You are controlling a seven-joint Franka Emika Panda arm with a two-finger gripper.
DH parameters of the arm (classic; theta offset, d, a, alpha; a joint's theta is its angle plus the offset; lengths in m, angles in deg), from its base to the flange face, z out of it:
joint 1: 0 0.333 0 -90
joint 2: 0 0 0 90
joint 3: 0 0.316 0.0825 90
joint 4: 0 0 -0.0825 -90
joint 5: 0 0.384 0 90
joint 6: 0 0 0.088 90
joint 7: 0 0.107 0 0
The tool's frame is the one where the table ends.
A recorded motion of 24 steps. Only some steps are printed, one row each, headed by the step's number.
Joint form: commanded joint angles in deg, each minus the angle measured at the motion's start. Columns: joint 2, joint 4, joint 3, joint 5, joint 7, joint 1, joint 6.
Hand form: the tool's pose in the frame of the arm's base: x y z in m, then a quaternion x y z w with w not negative. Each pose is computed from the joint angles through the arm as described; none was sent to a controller.
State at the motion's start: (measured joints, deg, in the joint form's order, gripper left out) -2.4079 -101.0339 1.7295 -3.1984 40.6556 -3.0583 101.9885
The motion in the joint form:
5: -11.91 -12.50 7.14 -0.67 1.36 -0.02 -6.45
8: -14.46 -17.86 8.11 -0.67 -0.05 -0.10 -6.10
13: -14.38 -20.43 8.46 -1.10 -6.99 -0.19 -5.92
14: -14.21 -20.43 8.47 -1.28 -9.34 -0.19 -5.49
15: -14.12 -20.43 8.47 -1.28 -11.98 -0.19 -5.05
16: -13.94 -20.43 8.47 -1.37 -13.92 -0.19 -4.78
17: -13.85 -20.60 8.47 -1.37 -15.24 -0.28 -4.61
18: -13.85 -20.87 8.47 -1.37 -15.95 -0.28 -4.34
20: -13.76 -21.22 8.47 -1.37 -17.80 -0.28 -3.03
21: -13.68 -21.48 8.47 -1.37 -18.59 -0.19 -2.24
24: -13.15 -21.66 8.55 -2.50 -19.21 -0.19 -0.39
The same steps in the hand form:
5: 0.4733 0.0480 0.5660 0.94903 -0.30896 -0.00957 0.06159
8: 0.4538 0.0537 0.5426 0.95349 -0.29048 -0.02797 0.07541
13: 0.4488 0.0536 0.5213 0.96839 -0.22883 -0.05120 0.08509
14: 0.4503 0.0536 0.5206 0.97312 -0.20824 -0.05036 0.08451
15: 0.4514 0.0537 0.5204 0.97794 -0.18552 -0.04943 0.08225
16: 0.4526 0.0537 0.5194 0.98104 -0.16853 -0.04991 0.08163
17: 0.4529 0.0529 0.5175 0.98278 -0.15781 -0.05170 0.08107
18: 0.4528 0.0528 0.5156 0.98377 -0.15154 -0.05221 0.08071
20: 0.4549 0.0531 0.5137 0.98673 -0.13489 -0.04625 0.07771
21: 0.4560 0.0540 0.5120 0.98805 -0.12683 -0.04298 0.07626
24: 0.4610 0.0536 0.5090 0.98922 -0.11701 -0.03160 0.08212

